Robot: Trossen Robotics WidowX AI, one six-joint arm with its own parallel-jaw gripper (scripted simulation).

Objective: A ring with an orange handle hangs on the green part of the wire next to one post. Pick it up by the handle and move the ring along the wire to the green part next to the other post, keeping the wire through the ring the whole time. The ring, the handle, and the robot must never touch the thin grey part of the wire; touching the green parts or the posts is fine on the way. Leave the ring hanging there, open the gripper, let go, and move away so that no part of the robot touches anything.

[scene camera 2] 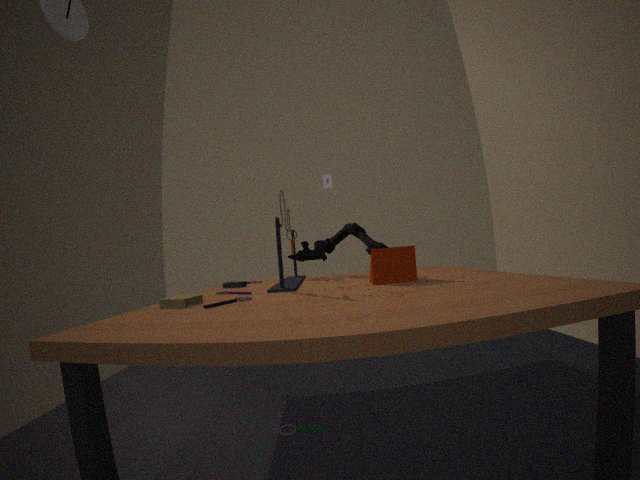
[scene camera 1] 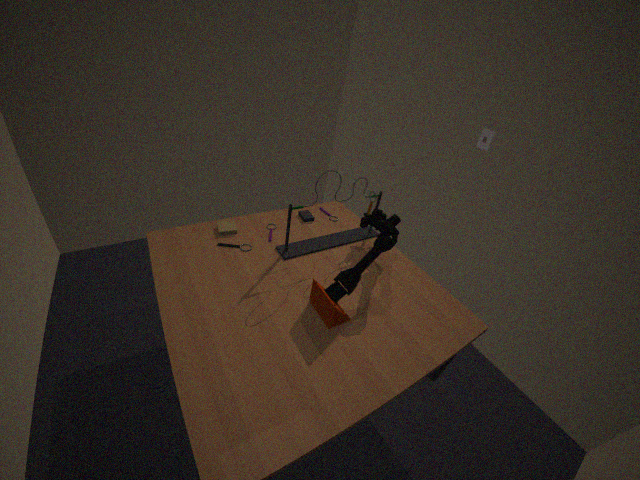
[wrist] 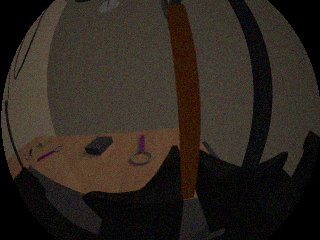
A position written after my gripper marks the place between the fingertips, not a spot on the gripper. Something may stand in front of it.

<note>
My gripper point(wrist: 180, 149) holds a ring.
</note>
